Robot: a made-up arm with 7 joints.
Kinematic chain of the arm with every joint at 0, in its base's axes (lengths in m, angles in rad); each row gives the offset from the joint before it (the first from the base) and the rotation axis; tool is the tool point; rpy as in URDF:
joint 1: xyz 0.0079 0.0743 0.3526 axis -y
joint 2: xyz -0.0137 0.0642 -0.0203 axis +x
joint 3: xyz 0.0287 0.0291 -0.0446 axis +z
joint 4: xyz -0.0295 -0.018 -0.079 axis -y
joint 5: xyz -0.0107 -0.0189 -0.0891 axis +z
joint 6: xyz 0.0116 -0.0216 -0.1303 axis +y
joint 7: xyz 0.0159 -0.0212 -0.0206 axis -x
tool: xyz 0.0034 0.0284 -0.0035 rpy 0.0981 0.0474 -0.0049
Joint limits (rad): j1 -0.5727..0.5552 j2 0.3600..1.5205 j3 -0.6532..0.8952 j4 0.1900..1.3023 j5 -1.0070..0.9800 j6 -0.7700..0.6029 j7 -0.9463..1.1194
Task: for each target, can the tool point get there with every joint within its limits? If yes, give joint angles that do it. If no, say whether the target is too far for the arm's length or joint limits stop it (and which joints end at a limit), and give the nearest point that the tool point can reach.
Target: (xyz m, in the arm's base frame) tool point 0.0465 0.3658 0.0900
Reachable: yes | joints -0.3081 0.8199 0.0796 0.4845 0.3536 -0.0066 -0.5107
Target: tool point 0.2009 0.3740 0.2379
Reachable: yes | joints 0.1251 1.0617 0.1264 0.8395 0.5113 0.2231 -0.5117
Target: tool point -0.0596 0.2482 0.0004
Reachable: yes | joints -0.3924 0.4727 -0.4081 0.4148 -0.0318 0.1361 0.0924
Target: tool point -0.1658 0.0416 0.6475
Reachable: no: joint limits stop it (at a limit: joint 1, joint 2, joint 3, joint 4, joint 5, joint 6, joint 7) | nearest point 0.0525 0.2873 0.5748 | short by 0.337 m
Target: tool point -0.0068 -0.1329 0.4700
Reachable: no: joint limits stop it (at a limit: joint 1, joint 2, joint 3, joint 4, joint 6, joint 7) | nearest point 0.2418 0.0472 0.2625 | short by 0.371 m
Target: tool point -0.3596 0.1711 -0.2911
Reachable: no: too far | nearest point -0.1915 0.2281 0.0010 | short by 0.342 m
